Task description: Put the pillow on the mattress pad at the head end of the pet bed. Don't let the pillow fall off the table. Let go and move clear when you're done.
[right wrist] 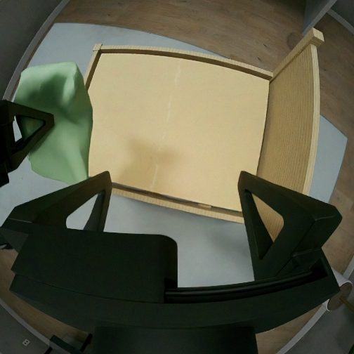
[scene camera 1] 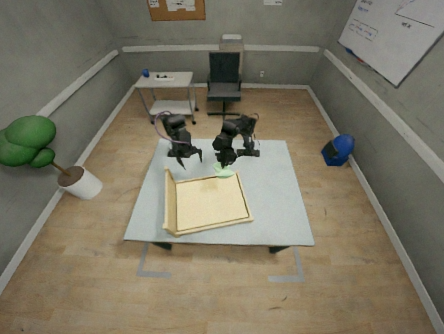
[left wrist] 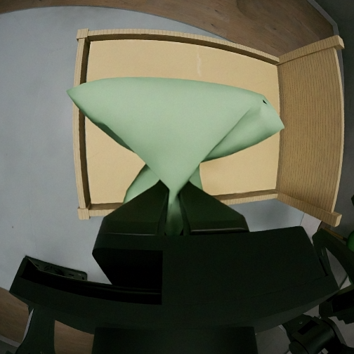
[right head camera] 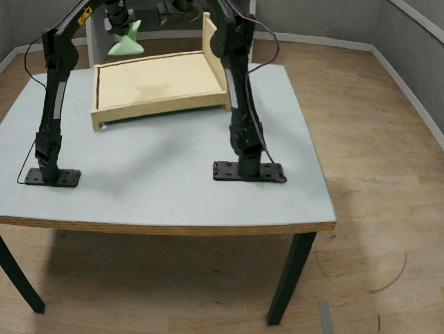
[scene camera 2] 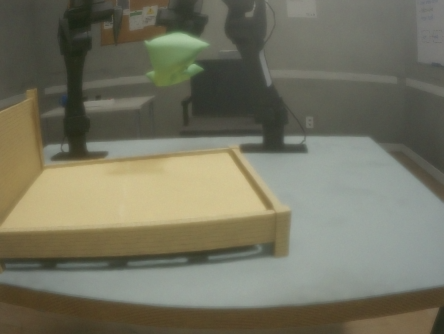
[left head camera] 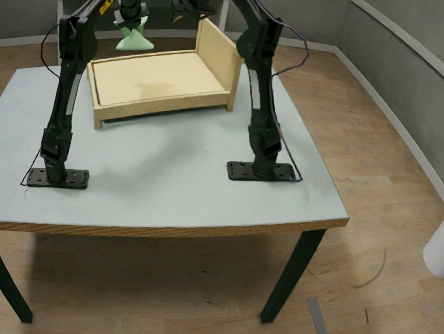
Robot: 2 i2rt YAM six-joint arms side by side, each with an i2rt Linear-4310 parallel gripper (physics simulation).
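Observation:
A light green pillow is pinched into folds and hangs in the air above the near side of the pet bed in the left head view. My left gripper is shut on it. The mattress pad is pale yellow and lies inside the wooden bed frame; a shadow falls on it. The tall headboard stands at the right in the head views. My right gripper is open and empty, raised near the headboard end.
The bed stands on a grey-blue table. In scene camera 1 a plant pot is on the floor at the left, and a cart and a chair stand behind the arms.

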